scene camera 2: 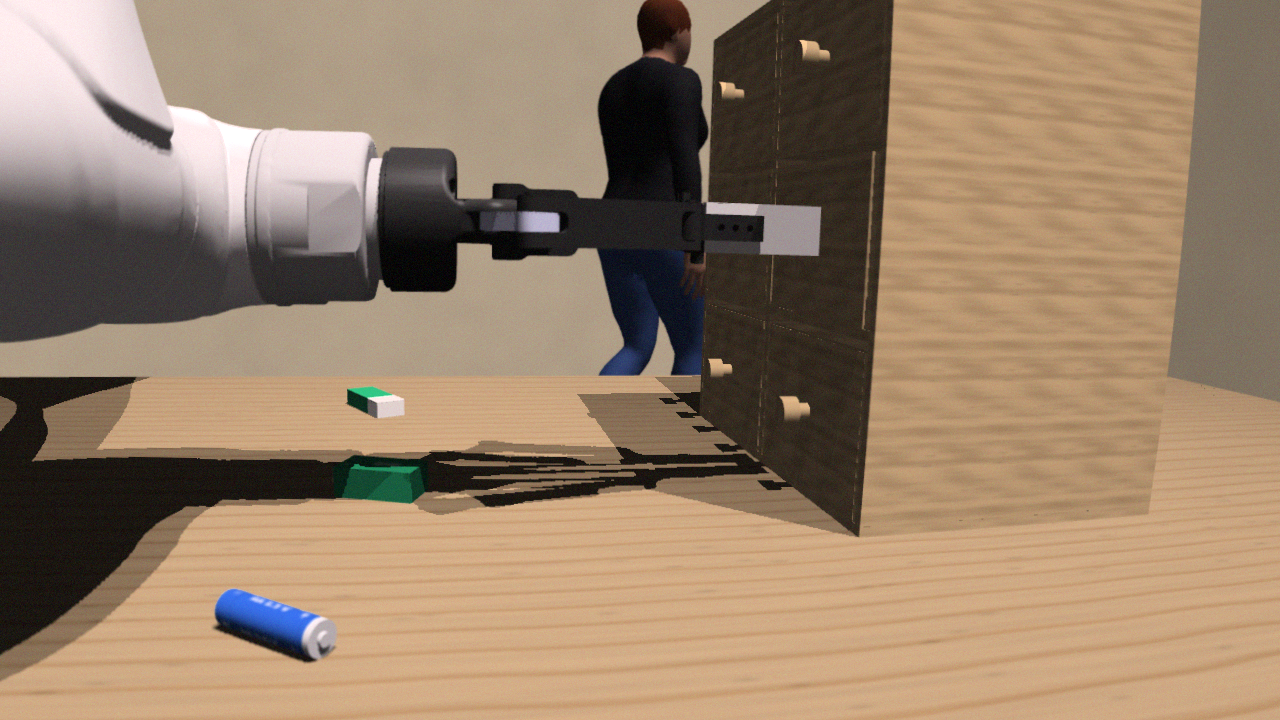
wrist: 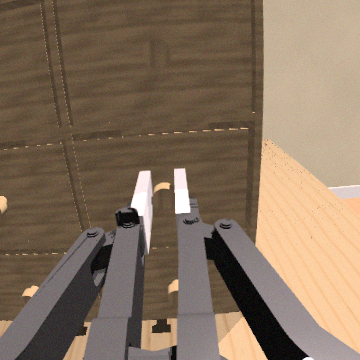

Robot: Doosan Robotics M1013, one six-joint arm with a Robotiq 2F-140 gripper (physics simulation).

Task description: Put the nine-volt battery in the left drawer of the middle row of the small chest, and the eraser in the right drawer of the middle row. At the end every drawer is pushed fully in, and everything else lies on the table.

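Frame: origin at the arm's base, x left, y back, z up, level; millimetres.
Seen in the pictures: gripper, fingertip midpoint: [scene camera 2: 808, 231] [wrist: 163, 185].
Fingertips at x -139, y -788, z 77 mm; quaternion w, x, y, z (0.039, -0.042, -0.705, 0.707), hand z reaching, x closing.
Offsets run from my fingertips to a thing's top centre. "spot": to the spot under its first point. Level surfaces: height alone.
My gripper [scene camera 2: 792, 231] [wrist: 163, 185] is level in front of the small chest [scene camera 2: 1029, 268] [wrist: 100, 90]. Its pale fingers are close together around the knob {spot: dx +2, dy +13, dz +5 mm} [wrist: 161, 187] of the middle row's right drawer {spot: dx -32, dy -1, dz -22 mm} [scene camera 2: 836, 273] [wrist: 215, 165], shut on it. In the scene view the fingers hide this knob, and a thin light strip shows along that drawer's right edge, so it seems to stand slightly out. The left middle drawer's knob {spot: dx +131, dy -3, dz -2 mm} [wrist: 2, 205] shows at the left edge of the wrist view. The green-and-white eraser {dx +276, dy +241, dz -142 mm} [scene camera 2: 375, 402] lies on the table. The nine-volt battery does not show in either view.
A blue AA battery {dx -126, dy +276, dz -141 mm} [scene camera 2: 274, 624] lies on the table {dz -155 mm} [scene camera 2: 626, 608] near the front. A dark green tapered block {dx +47, dy +238, dz -138 mm} [scene camera 2: 383, 480] lies in the arm's shadow, in front of the eraser. The lower right drawer's knob {spot: dx -11, dy +9, dz -102 mm} [scene camera 2: 793, 409] [wrist: 173, 287] sticks out below. A person [scene camera 2: 653, 134] stands behind the table.
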